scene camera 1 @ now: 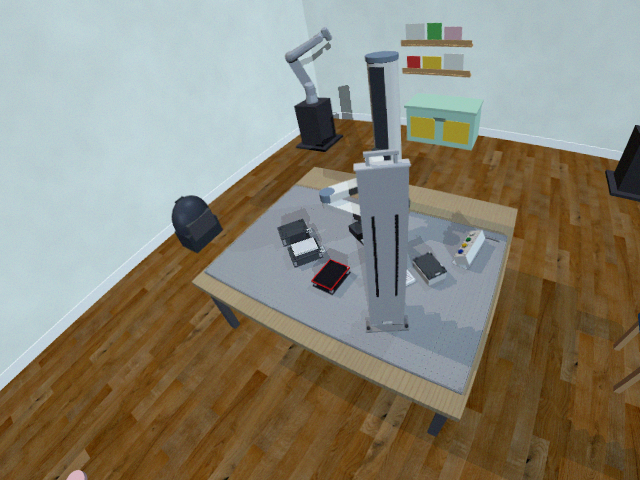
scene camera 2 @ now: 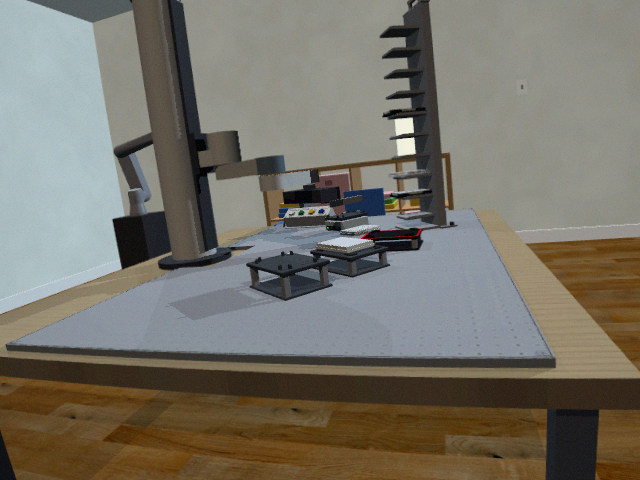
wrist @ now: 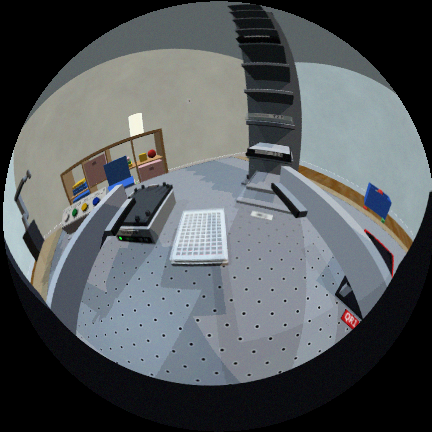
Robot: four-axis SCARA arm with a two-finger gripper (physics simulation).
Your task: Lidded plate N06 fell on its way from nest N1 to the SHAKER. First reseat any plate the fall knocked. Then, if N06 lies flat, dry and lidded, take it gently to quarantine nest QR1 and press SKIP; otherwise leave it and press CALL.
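Frame: origin at the arm's base, x ahead, y left, z up, level; millimetres.
Where they show: gripper, fingertip midpoint: (scene camera 2: 345, 198) (wrist: 198, 180); arm's base at its link origin: (scene camera 2: 195, 260).
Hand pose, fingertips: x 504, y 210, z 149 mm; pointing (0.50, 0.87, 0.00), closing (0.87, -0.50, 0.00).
Observation:
Each offset is from my fingertips to the top centre of the thing. "*": to the spot under its first point.
My gripper (scene camera 2: 346, 200) (wrist: 198, 180) is open with nothing between its fingers, above the table; the rack tower mostly hides it in scene camera 1. A white plate with a grid of wells @(* dz -120, dx +35, dy +125 mm) (scene camera 1: 409, 278) (scene camera 2: 360, 229) (wrist: 201, 236) lies flat on the table between the shaker and the rack; I cannot tell if it is lidded or dry. The dark-topped shaker @(* dz -81, dx -47, dy +194 mm) (scene camera 1: 429, 265) (scene camera 2: 347, 221) (wrist: 149, 204) shows a green light. The red-rimmed QR1 nest @(dz -90, dx +181, dy -225 mm) (scene camera 1: 330, 274) (scene camera 2: 395, 234) holds no visible plate. The button box @(dz -52, dx -255, dy +342 mm) (scene camera 1: 469, 249) (scene camera 2: 308, 216) stands beyond the shaker.
The tall rack (scene camera 1: 385, 206) (scene camera 2: 433, 124) (wrist: 295, 115) has several shelves; a lower plate @(dz +69, dx +221, dy +87 mm) (scene camera 2: 409, 174) (wrist: 270, 119) and another below it @(dz -2, dx +221, dy +87 mm) (scene camera 2: 412, 193) (wrist: 270, 149) sit there. A black stand (scene camera 1: 293, 231) (scene camera 2: 287, 262) is beside one bearing a white plate @(dz -69, dx +89, dy -444 mm) (scene camera 1: 305, 246) (scene camera 2: 345, 244).

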